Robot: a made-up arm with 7 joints.
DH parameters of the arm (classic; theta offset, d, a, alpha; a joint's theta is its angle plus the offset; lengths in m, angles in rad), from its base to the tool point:
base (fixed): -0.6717 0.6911 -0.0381 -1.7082
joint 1: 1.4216 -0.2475 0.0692 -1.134
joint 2: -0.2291 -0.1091 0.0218 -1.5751
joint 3: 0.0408 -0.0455 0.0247 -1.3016
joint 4: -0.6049 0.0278 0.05 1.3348
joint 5: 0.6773 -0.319 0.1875 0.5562
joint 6: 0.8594 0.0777 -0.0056 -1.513
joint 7: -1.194 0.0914 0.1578 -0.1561
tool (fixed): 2.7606 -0.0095 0 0
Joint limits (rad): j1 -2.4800..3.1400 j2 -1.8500..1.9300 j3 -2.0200..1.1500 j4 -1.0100..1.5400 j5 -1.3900..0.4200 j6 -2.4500..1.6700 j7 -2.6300..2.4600
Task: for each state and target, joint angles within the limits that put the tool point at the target. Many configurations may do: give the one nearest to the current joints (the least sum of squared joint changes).
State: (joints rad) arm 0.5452 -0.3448 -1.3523 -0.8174 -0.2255 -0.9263 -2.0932
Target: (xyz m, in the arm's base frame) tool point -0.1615 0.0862 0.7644
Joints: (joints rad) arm 0.9173 -0.4834 -1.5777 -0.5498 -0.2267 -0.5924 -2.5782
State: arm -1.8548 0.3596 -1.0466 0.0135 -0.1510 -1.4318 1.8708
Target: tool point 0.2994 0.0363 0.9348
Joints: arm -2.1119 -0.1016 -1.0851 0.3834 -0.1239 -1.4087 1.9930
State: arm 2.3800 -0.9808 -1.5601 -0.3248 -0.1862 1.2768 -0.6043
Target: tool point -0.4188 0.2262 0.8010
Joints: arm 1.8676 -0.6341 -0.6767 -0.5834 0.4200 1.6700 -1.0915
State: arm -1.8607 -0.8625 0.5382 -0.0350 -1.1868 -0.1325 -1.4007
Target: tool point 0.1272 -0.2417 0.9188
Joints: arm -1.4420 -0.1143 0.7123 -0.4452 -0.7751 0.0217 -1.3148
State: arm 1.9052 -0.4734 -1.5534 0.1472 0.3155 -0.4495 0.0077
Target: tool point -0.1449 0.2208 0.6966
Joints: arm 1.9490 -0.6357 -1.4015 0.3895 0.3656 -0.7916 0.4586
